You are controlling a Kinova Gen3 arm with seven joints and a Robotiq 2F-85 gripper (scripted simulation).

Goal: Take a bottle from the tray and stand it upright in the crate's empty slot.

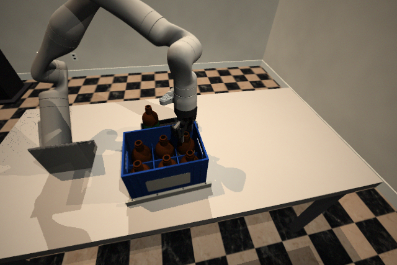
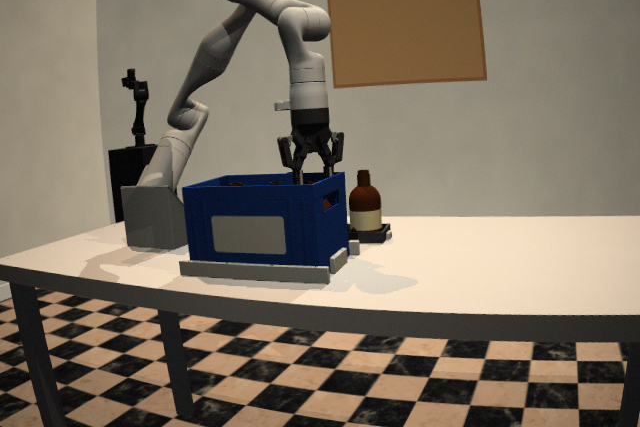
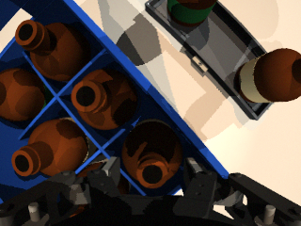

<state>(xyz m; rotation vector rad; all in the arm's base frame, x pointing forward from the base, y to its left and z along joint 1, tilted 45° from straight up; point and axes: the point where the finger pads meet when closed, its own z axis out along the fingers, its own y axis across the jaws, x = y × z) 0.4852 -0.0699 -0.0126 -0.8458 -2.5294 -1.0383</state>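
Right now the crate is 80 mm behind my hand, 50 mm to the right of it and 80 mm below it. Also, from my hand: dark tray (60 mm behind, 190 mm to the left, 150 mm below).
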